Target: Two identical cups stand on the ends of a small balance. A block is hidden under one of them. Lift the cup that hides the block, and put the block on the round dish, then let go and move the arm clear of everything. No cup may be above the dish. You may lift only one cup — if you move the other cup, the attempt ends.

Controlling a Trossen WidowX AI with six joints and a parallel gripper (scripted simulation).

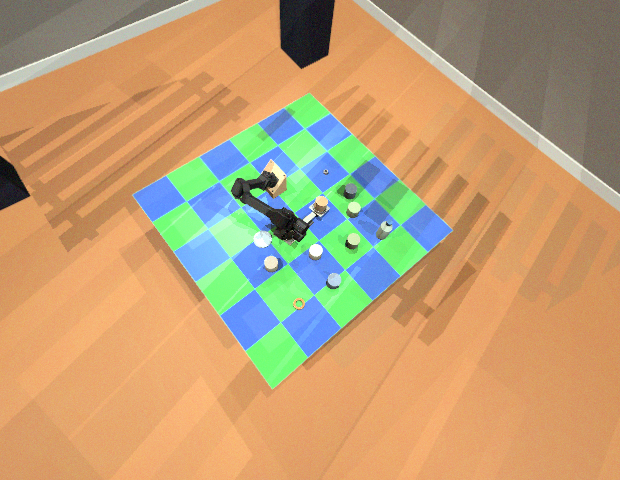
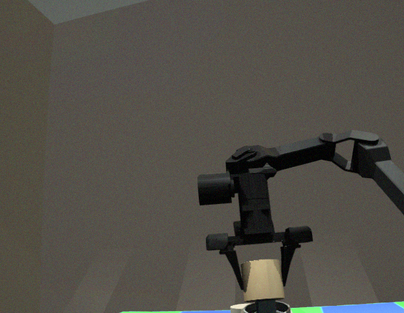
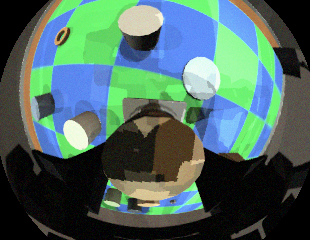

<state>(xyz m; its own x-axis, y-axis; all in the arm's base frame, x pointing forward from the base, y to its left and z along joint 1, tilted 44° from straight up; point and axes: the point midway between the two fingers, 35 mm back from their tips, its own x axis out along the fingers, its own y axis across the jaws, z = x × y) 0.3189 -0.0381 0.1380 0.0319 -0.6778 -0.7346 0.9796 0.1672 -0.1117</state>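
Now: the pale green block 3 cm below my gripper tip and 1 cm to the left of it. From my gripper tip the other things lie so: tan cup 2 cm to the right, 1 cm above; then balance 13 cm to the left, 8 cm below, 3 cm behind; then white round dish 12 cm below, 11 cm to the right, 9 cm behind.
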